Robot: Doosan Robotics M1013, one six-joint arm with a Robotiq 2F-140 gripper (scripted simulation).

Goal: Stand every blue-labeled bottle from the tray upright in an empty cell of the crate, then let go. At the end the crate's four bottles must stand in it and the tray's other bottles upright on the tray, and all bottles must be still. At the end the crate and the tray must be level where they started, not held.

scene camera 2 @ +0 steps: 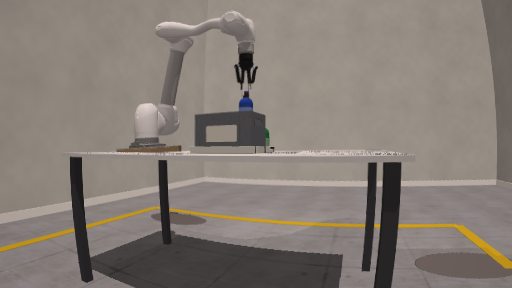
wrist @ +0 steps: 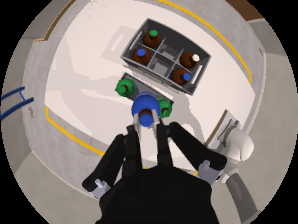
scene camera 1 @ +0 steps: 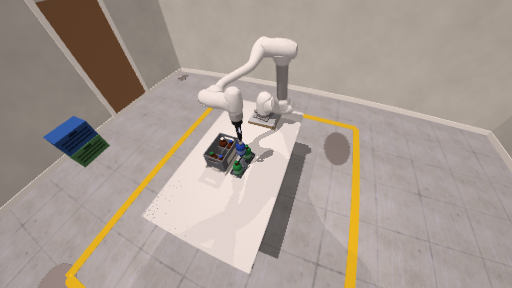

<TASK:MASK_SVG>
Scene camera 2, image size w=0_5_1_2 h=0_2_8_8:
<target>crate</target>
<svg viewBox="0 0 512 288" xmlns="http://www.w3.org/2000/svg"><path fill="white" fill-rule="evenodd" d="M266 116L253 111L203 114L196 128L195 147L255 146L256 153L256 146L264 146L264 153L266 153Z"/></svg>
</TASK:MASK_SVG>
